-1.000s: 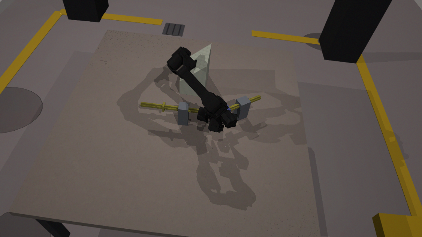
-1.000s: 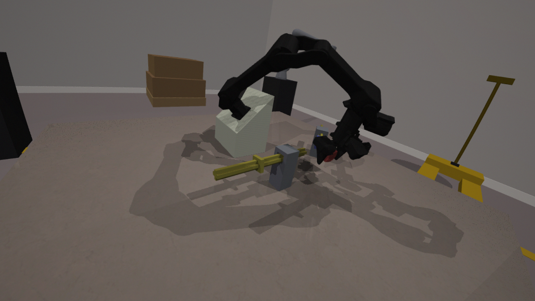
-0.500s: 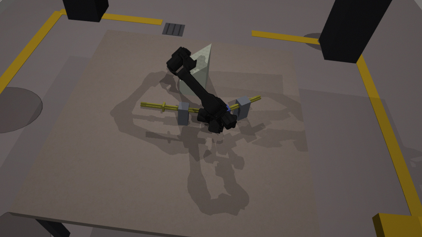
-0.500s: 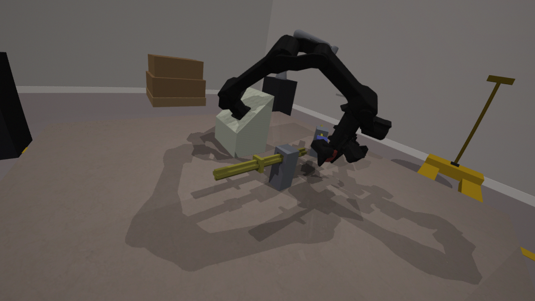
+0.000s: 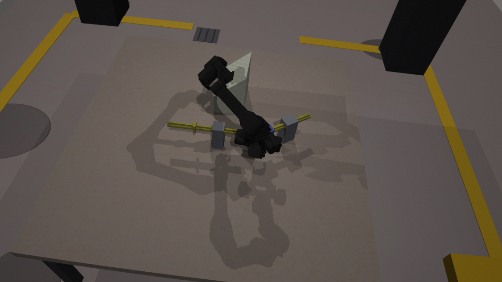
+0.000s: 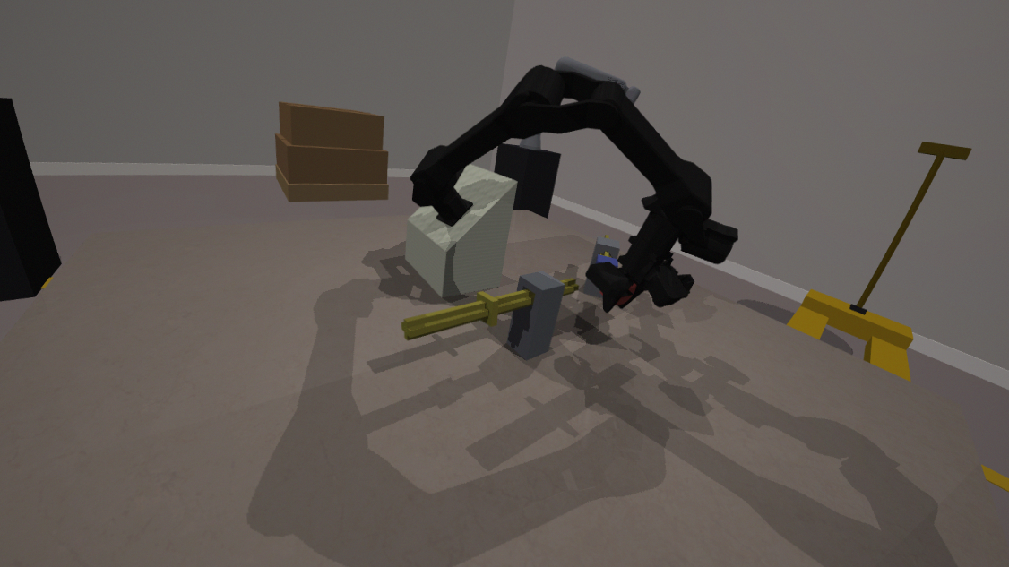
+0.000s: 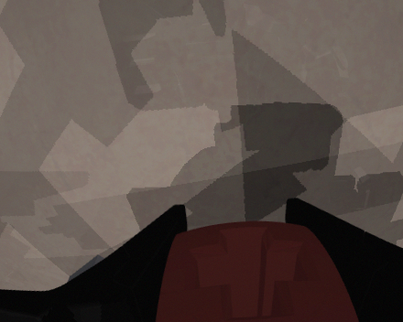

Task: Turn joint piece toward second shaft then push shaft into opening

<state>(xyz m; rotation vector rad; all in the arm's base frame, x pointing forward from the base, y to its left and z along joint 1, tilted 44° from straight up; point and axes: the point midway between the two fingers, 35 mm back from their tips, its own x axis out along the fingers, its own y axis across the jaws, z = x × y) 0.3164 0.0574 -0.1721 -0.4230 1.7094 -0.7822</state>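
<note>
The red joint piece lies 10 mm behind my gripper tip and 40 mm above it.
</note>
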